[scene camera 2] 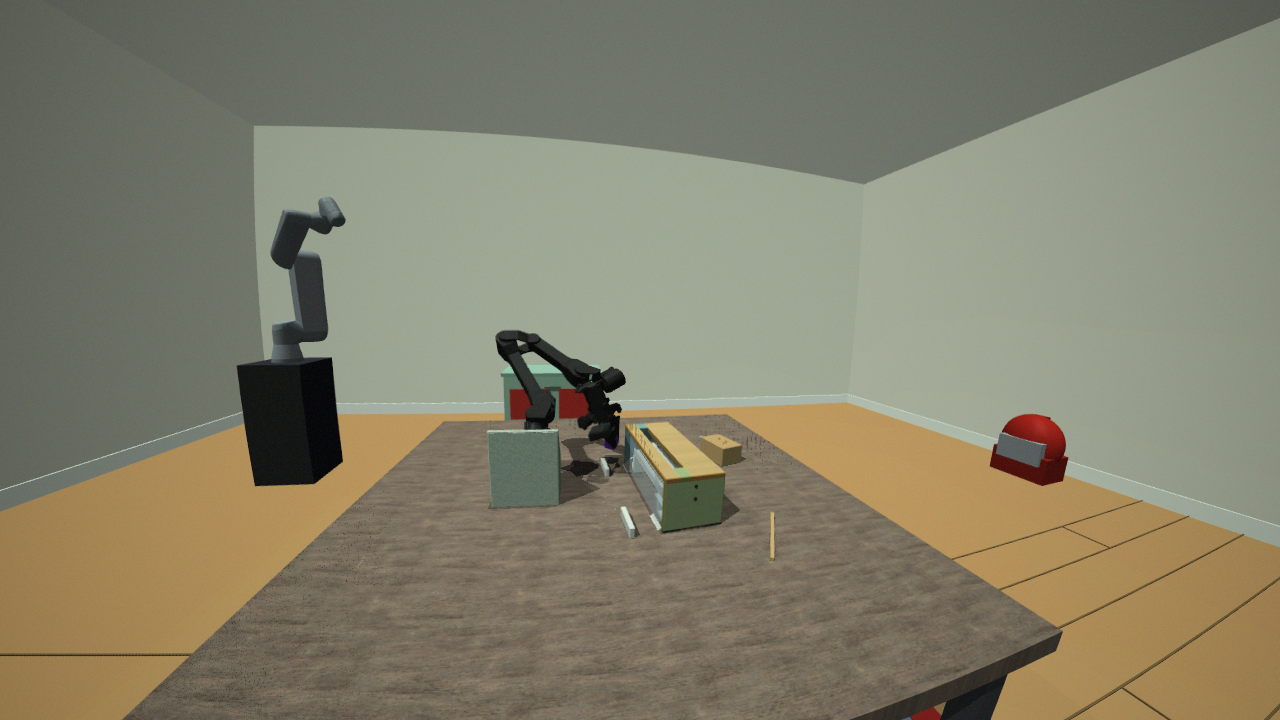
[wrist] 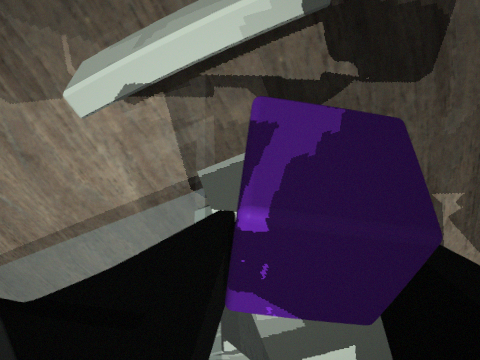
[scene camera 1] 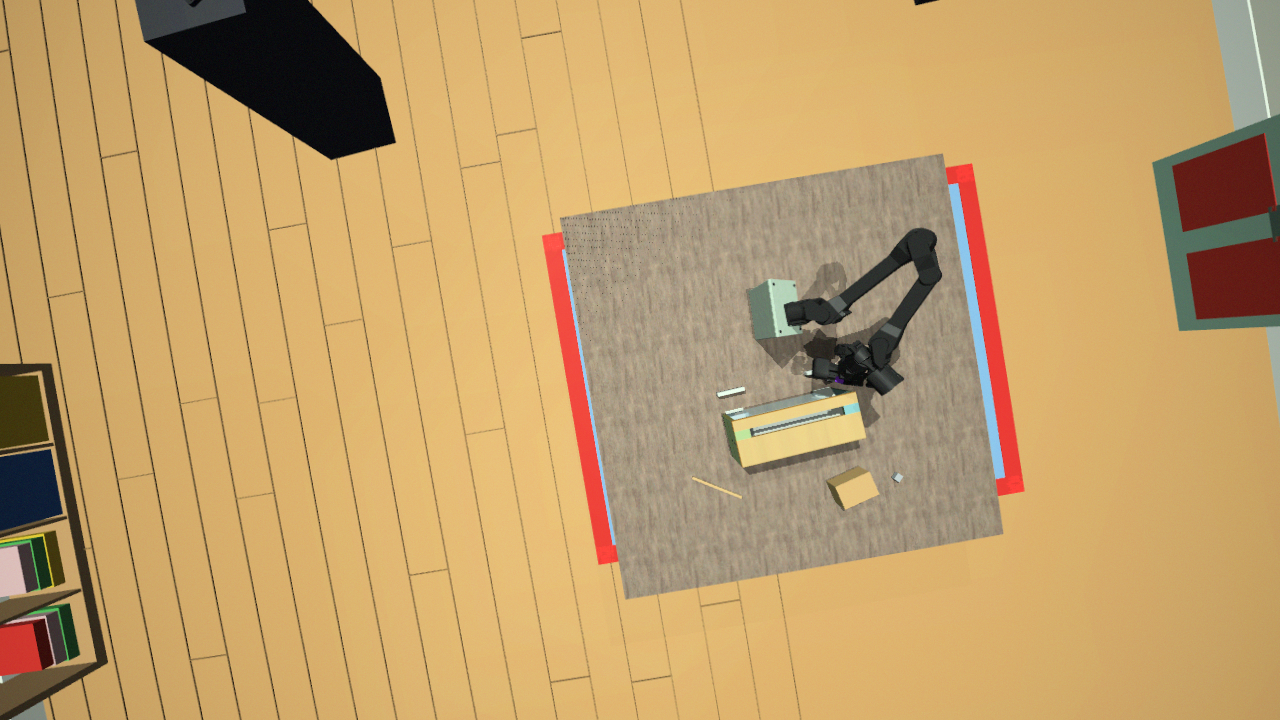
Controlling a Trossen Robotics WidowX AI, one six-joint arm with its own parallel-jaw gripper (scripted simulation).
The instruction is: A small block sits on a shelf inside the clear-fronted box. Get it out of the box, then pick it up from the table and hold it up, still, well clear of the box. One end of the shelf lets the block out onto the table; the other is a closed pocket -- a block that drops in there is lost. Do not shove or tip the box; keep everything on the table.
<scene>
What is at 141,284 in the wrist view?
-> My gripper.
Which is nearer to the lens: the small purple block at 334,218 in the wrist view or the clear-fronted box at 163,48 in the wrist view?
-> The small purple block.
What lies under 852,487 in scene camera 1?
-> A tan box.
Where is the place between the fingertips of my gripper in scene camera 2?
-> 616,444
</scene>
